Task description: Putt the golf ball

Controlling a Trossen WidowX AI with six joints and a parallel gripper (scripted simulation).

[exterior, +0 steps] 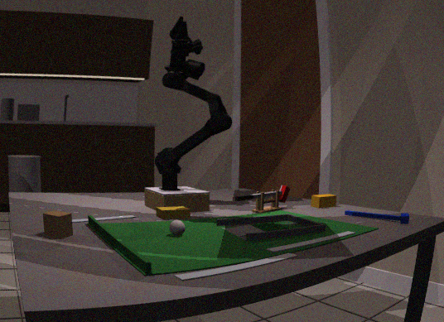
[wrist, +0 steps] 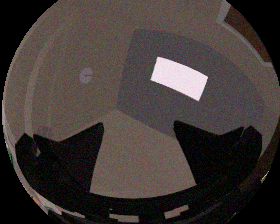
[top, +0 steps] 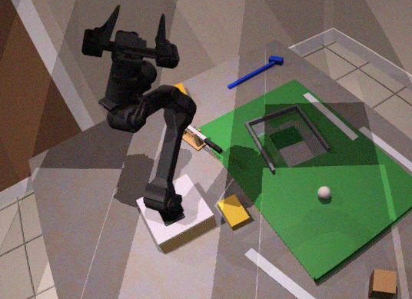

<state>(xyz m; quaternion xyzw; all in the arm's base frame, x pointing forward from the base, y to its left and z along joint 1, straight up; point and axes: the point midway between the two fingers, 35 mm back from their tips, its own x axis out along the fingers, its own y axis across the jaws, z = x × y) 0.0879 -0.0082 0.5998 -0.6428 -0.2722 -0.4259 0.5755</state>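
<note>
The red putter is 640 mm below my gripper tip, 310 mm to the left of it and 90 mm ahead of it. The rest, counted from my gripper tip: green mat (700 mm below, 380 mm ahead, 10 mm to the left); golf ball (680 mm below, 340 mm ahead, 140 mm to the right); wooden stand (660 mm below, 320 mm to the left, 90 mm ahead).
</note>
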